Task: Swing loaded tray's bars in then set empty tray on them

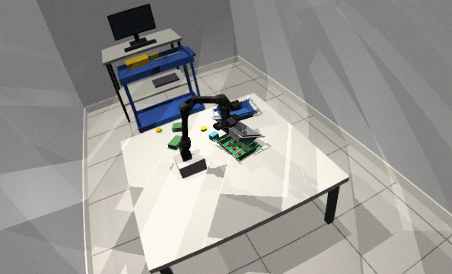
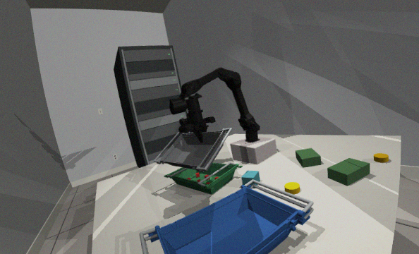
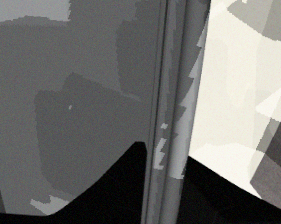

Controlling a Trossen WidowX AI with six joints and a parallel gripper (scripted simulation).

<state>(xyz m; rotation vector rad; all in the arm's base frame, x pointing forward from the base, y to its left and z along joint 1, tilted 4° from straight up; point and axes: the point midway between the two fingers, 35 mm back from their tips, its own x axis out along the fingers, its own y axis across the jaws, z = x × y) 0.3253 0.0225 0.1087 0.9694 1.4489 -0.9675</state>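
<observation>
Now: the grey tray 80 mm ahead of my gripper tip, 30 mm to the left of it and 10 mm below it. From my gripper tip the other things lie so: teal cube (210 mm to the left, 160 mm below, 80 mm behind).
</observation>
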